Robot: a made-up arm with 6 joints.
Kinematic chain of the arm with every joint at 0, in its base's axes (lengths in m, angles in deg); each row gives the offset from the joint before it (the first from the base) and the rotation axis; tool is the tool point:
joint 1: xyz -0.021 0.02 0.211 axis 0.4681 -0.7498 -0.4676
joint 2: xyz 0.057 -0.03 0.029 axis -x
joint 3: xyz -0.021 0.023 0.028 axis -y
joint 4: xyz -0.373 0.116 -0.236 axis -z
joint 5: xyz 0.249 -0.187 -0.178 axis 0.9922 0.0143 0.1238
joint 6: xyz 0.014 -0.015 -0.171 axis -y
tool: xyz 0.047 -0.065 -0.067
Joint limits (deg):
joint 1: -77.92..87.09
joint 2: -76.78..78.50
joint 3: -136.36..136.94
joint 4: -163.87..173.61
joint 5: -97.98..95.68
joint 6: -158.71..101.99
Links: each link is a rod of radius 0.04 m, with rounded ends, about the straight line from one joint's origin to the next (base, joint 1, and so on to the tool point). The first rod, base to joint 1, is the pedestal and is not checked.
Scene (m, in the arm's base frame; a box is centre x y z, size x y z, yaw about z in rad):
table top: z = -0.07
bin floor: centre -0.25 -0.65 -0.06 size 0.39 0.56 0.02 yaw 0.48
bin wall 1: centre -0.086 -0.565 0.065 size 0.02 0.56 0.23 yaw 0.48
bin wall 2: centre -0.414 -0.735 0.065 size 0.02 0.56 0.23 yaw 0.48
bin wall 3: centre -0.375 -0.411 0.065 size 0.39 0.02 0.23 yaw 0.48
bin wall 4: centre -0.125 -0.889 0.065 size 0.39 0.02 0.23 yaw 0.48
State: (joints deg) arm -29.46 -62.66 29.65 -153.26 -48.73 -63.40
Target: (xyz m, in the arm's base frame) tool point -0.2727 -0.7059 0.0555
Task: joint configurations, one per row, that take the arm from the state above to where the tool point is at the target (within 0.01 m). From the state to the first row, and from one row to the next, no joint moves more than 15 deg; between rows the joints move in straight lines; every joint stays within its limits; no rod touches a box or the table.
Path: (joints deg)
1: -33.64 -49.61 19.46 -154.43 -44.41 -68.56
2: -37.82 -36.57 9.26 -155.60 -40.09 -73.72
3: -42.00 -23.52 -0.93 -156.76 -35.77 -78.87
4: -46.18 -10.48 -11.13 -157.93 -31.45 -84.03
5: -50.36 2.57 -21.32 -159.10 -27.12 -89.19
6: -55.87 16.35 -19.86 -154.18 -26.62 -88.31
7: -61.39 30.13 -18.41 -149.25 -26.12 -87.43
8: -66.90 43.91 -16.95 -144.33 -25.61 -86.54
9: -72.41 57.68 -15.49 -139.41 -25.11 -85.66
10: -77.92 71.46 -14.04 -134.49 -24.60 -84.78
11: -77.92 65.31 -1.01 -134.13 -26.74 -81.49
12: -77.92 59.15 12.02 -133.78 -28.87 -78.20

